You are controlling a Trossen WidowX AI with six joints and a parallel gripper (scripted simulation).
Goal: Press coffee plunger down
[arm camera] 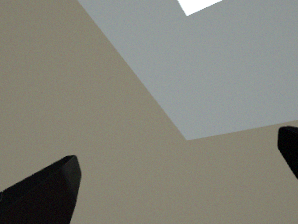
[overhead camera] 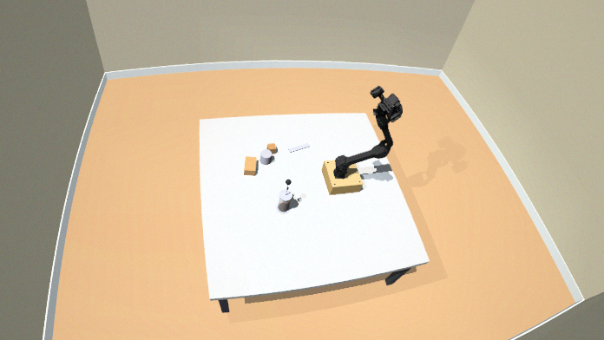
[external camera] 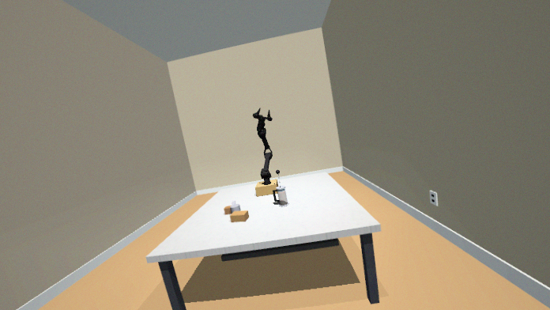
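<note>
My gripper tip is 40 cm short of the coffee press, 6 cm to the right of it and 67 cm above it. Also, from my gripper tip: small tan cube 44 cm ahead, 36 cm to the right, 77 cm below; tan box 58 cm ahead, 22 cm to the right, 77 cm below; grey cylinder 48 cm ahead, 28 cm to the right, 76 cm below.
</note>
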